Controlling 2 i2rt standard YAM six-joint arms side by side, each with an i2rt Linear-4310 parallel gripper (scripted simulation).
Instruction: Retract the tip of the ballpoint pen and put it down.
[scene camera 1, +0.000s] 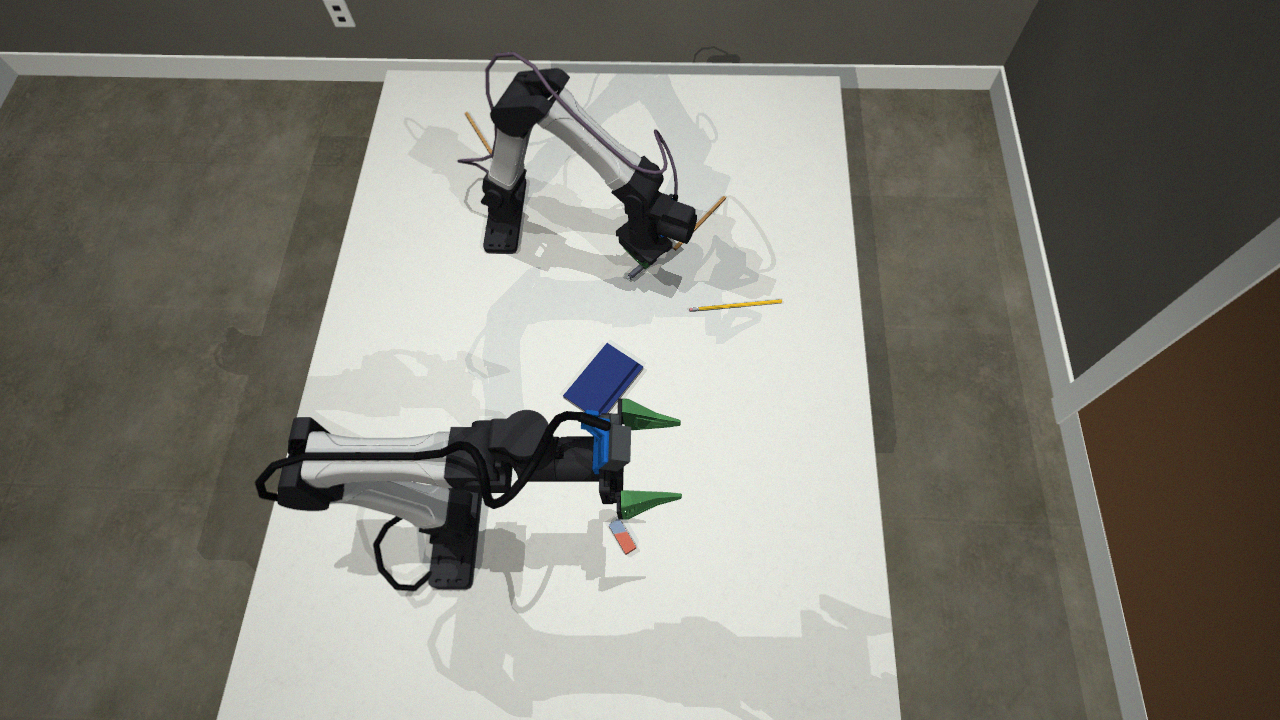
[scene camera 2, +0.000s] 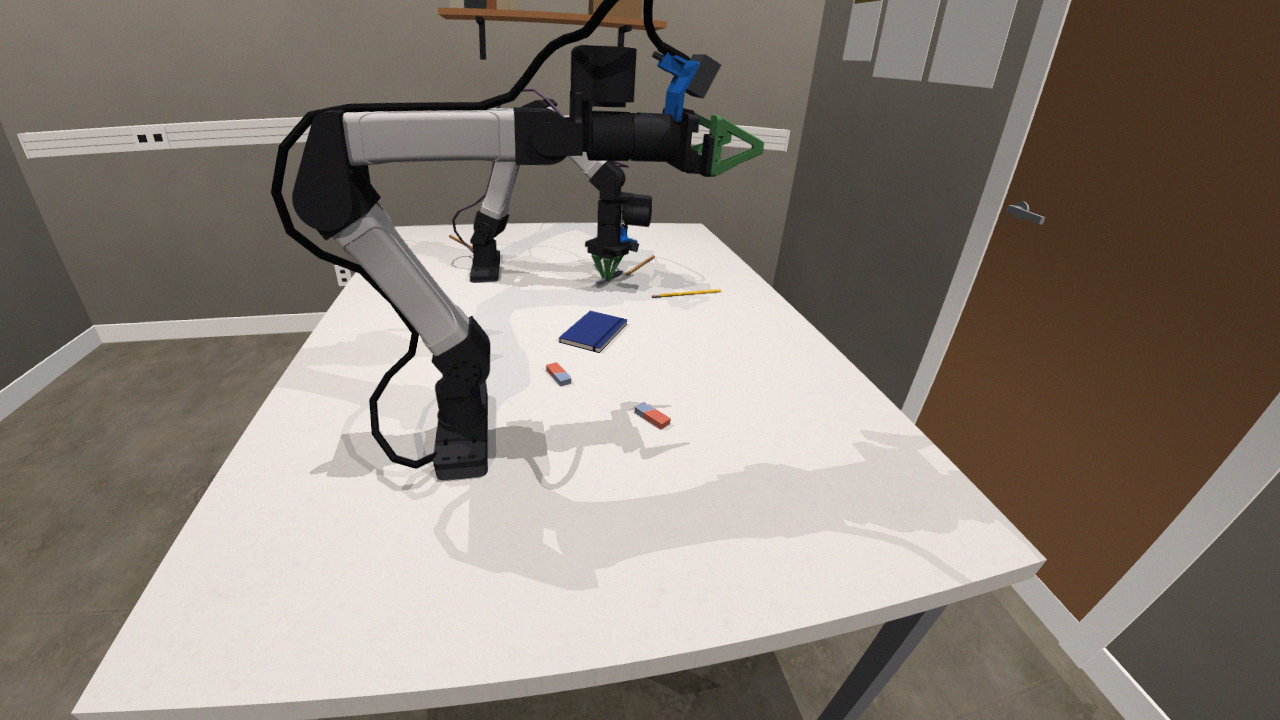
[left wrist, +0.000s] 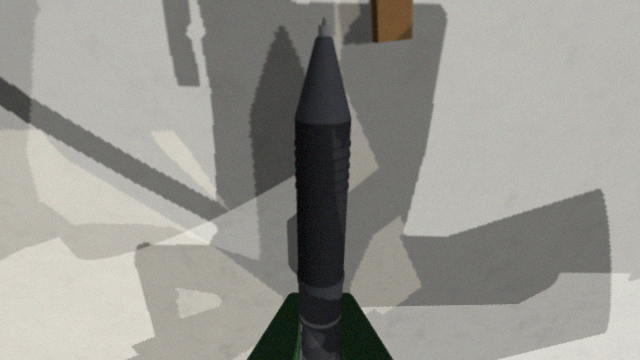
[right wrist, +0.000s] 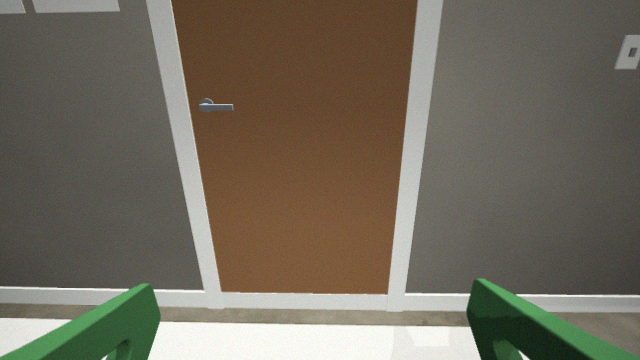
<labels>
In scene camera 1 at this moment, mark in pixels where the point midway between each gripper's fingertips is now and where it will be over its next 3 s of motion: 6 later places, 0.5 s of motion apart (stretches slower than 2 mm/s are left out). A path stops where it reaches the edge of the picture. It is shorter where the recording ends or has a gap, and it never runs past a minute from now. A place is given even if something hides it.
My left gripper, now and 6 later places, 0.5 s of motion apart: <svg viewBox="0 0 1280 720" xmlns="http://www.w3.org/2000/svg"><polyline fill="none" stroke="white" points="645,265 646,259 646,255 643,275 634,294 632,298 635,299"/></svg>
My right gripper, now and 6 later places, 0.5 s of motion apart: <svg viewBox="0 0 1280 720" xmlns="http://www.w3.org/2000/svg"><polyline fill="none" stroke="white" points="681,458 692,435 696,390 684,353 662,324 631,305 606,295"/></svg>
</labels>
